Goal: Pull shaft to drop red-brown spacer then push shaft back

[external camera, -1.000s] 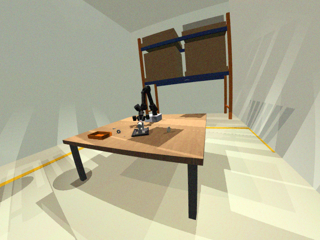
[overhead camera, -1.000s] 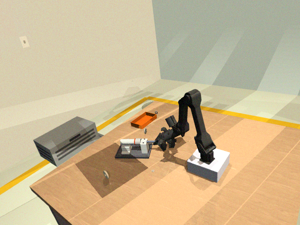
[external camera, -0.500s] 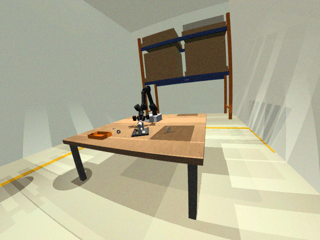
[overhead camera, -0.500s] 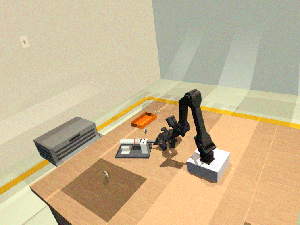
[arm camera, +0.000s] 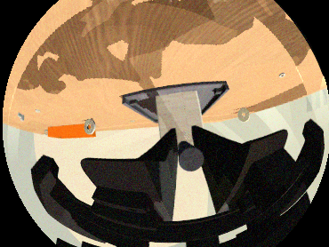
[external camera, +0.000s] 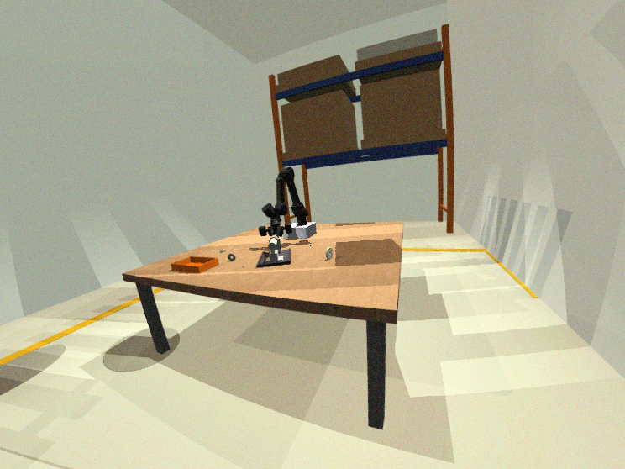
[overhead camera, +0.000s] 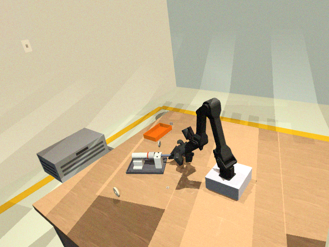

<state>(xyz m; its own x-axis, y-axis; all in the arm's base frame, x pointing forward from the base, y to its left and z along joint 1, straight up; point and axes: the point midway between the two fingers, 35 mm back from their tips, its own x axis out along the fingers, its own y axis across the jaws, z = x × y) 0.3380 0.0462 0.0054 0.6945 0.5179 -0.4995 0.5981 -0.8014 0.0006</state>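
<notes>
My gripper tip is now 3 cm short of the shaft, 2 cm to the right of it and 2 cm below it. Also, from my gripper tip: red-brown spacer (10 cm ahead, 7 cm to the left, 2 cm above); pale ring (35 cm to the left, 5 cm ahead, 4 cm below); orange tray (36 cm ahead, 23 cm to the right, 5 cm below).
</notes>
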